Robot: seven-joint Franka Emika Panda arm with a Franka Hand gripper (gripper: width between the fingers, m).
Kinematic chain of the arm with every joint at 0, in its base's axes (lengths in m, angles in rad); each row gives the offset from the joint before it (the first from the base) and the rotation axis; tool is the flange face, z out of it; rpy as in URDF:
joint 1: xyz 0 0 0.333 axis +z
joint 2: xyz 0 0 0 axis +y
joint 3: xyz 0 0 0.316 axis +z
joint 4: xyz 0.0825 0 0 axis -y
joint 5: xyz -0.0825 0 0.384 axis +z
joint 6: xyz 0 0 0 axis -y
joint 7: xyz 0.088 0 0 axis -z
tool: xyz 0 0 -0.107 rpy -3.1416 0 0
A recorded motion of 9 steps. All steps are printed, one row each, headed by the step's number.
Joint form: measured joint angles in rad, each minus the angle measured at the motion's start. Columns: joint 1, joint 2, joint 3, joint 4, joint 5, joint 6, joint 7.
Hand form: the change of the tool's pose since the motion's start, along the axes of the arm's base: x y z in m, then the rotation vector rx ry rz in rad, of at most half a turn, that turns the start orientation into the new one. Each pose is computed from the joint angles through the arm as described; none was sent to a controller.
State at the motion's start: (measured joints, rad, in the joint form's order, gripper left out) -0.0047 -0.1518 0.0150 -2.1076 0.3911 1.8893 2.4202
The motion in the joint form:
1: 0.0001 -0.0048 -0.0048 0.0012 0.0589 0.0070 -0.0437
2: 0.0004 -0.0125 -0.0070 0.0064 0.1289 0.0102 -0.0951
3: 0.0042 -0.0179 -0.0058 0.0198 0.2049 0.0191 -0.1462
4: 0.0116 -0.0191 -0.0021 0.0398 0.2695 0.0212 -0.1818
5: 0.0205 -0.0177 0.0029 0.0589 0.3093 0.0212 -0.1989
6: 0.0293 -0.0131 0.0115 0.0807 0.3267 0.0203 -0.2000
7: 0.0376 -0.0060 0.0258 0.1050 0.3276 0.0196 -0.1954
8: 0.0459 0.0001 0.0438 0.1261 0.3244 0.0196 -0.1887
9: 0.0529 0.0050 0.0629 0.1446 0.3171 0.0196 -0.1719
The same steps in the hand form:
1: 0.0010 0.0012 0.0051 0.0558 -0.0289 0.0111
2: 0.0019 0.0046 0.0139 0.1212 -0.0668 0.0286
3: 0.0048 0.0113 0.0264 0.1894 -0.1182 0.0478
4: 0.0079 0.0207 0.0393 0.2478 -0.1596 0.0665
5: 0.0104 0.0303 0.0496 0.2843 -0.1858 0.0820
6: 0.0129 0.0406 0.0585 0.3010 -0.2010 0.0965
7: 0.0152 0.0531 0.0665 0.3027 -0.2118 0.1175
8: 0.0163 0.0674 0.0734 0.3008 -0.2193 0.1412
9: 0.0163 0.0814 0.0794 0.2954 -0.2206 0.1571

